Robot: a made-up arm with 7 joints.
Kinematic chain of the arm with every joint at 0, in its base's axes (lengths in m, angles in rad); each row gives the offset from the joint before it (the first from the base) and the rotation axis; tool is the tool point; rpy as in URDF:
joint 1: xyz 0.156 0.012 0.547 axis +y
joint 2: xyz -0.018 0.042 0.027 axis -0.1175 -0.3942 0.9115
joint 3: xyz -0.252 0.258 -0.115 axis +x
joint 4: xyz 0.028 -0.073 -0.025 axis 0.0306 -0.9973 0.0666
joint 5: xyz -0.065 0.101 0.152 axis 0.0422 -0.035 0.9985
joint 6: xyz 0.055 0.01 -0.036 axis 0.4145 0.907 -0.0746
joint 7: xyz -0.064 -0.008 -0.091 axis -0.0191 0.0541 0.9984
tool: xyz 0.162 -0.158 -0.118 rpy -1.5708 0 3.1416
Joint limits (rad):
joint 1: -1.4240..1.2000
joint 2: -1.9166..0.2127
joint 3: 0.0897..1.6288
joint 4: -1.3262..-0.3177
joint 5: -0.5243..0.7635
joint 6: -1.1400..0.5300
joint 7: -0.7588..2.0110
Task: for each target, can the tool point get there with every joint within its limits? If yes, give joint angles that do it. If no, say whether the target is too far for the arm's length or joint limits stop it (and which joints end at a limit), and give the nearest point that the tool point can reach.
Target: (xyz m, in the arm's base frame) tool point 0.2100 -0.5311 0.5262
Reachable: no: joint limits stop it (at a limit: joint 2, joint 3, joint 5, joint 6) | nearest point 0.3473 -0.0620 0.4733 | short by 0.492 m
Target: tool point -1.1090 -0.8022 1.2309
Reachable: no: too far | nearest point -0.2779 0.0815 0.7816 | short by 1.294 m
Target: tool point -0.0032 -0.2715 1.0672
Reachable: no: joint limits stop it (at a limit: joint 1, joint 2, joint 3, joint 5, joint 6) | nearest point 0.1301 -0.0265 0.9545 | short by 0.301 m
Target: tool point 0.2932 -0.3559 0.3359
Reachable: no: joint limits stop it (at a limit: joint 2, joint 3, joint 5, joint 6) | nearest point 0.3056 -0.0755 0.3169 | short by 0.281 m
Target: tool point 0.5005 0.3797 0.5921
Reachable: yes | joints -0.5967 -1.3498 1.2884 -0.7849 0.0742 -0.2640 0.6065
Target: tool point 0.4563 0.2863 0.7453
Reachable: yes | joints -1.1196 -1.3060 1.0228 -0.7768 0.2322 -0.6757 0.6770
